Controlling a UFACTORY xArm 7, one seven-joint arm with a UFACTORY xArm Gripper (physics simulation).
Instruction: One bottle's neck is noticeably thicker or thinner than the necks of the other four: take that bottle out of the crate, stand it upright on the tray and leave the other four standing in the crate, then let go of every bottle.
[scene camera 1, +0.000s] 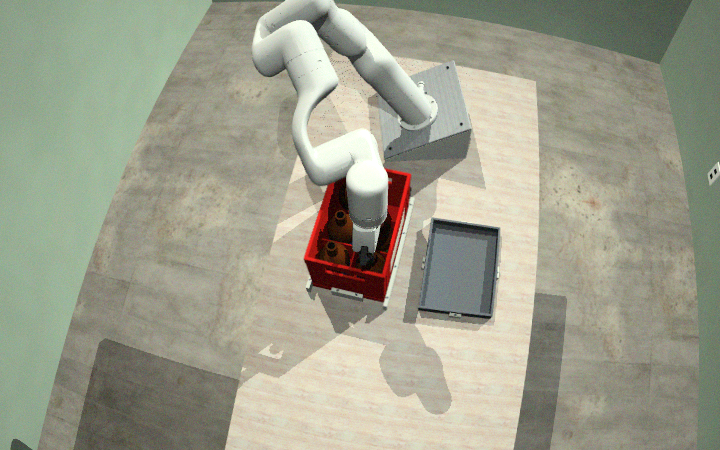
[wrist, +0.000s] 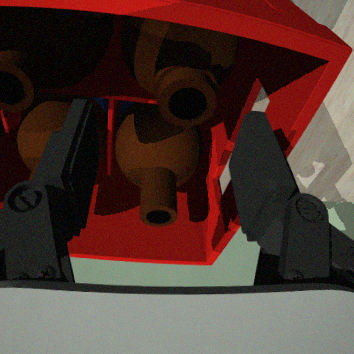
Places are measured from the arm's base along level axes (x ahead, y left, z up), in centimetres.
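Pixels of known places: gripper, fingertip midpoint: (wrist: 167, 132); arm's base, origin of the base link: (scene camera 1: 418, 113).
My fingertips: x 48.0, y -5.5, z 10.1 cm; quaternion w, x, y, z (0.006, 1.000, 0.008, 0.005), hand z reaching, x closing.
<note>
For each thing: its middle in the pictures, then the offset to it from my fingertips. "pt": a spot on its surface instead.
- red crate, body centre: (wrist: 53, 86) (scene camera 1: 360, 231) dx -7.9, dy -3.7, dz -9.1 cm
- front-left bottle, body centre: (wrist: 158, 140) (scene camera 1: 334, 259) dx +0.3, dy -8.7, dz -9.3 cm
- second bottle's neck, surface spot: (wrist: 159, 197) pt dx +0.3, dy -7.4, dz -2.2 cm
- further neck, surface spot: (wrist: 12, 87) pt dx -6.9, dy +0.8, dz -1.6 cm
- grey tray, surface spot: (scene camera 1: 459, 265) pt dx -6.3, dy +22.2, dz -17.4 cm
The red crate (scene camera 1: 347, 277) (wrist: 225, 20) holds brown bottles standing in its cells. In the scene view, a front-left bottle (scene camera 1: 334, 257) and another bottle (scene camera 1: 339, 228) behind it show; the arm partly hides the others. My gripper (scene camera 1: 366, 258) (wrist: 167, 132) is open over the front-right cell, holding nothing. In the wrist view, one bottle's neck (wrist: 187, 102) shows between the fingertips, and a second bottle's neck (wrist: 159, 197) shows lower between the fingers. A further neck (wrist: 12, 87) is at the left edge. Viewing angles hide which neck differs. The grey tray (scene camera 1: 459, 265) is empty.
The tray lies right of the crate, with a gap between them. White brackets (scene camera 1: 347, 293) sit along the crate's base. The crate's high walls and red dividers (wrist: 110, 135) stand close around the bottles. The robot's grey base block (scene camera 1: 440, 143) is behind the crate.
</note>
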